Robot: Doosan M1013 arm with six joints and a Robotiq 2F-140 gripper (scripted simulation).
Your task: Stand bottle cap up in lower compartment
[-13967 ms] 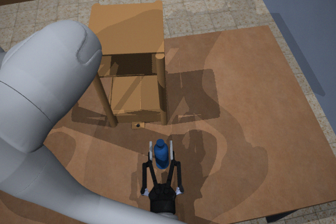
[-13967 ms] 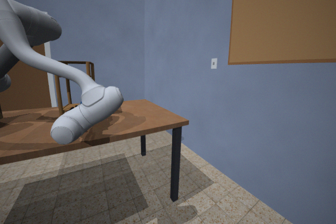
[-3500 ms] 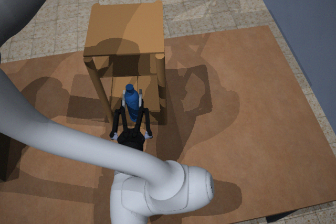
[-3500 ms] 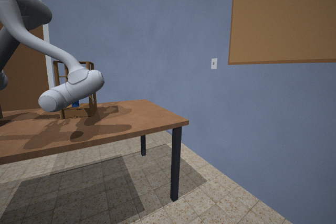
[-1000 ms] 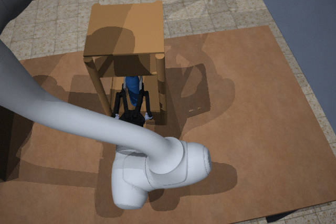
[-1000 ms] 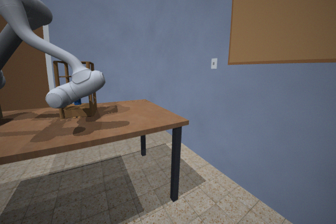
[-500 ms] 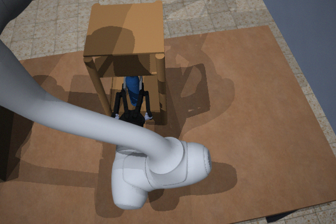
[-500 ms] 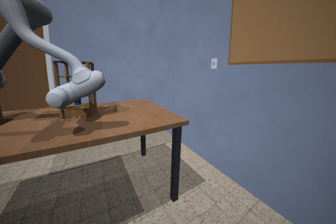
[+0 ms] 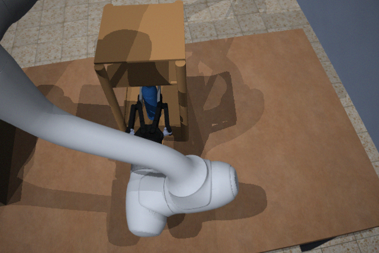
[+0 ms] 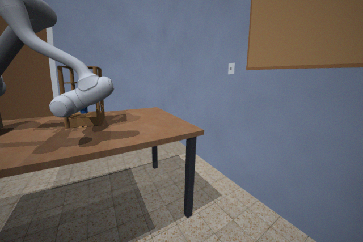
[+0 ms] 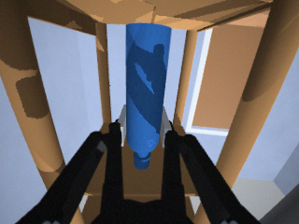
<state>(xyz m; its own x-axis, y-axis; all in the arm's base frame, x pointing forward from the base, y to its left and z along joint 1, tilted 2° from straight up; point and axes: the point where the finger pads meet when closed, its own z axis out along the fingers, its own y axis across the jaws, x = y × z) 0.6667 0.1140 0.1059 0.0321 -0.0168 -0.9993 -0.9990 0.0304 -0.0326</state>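
The wooden shelving unit lies 6 cm to the left of my hand. From my hand the other things lie so: blue bottle (1 cm above).
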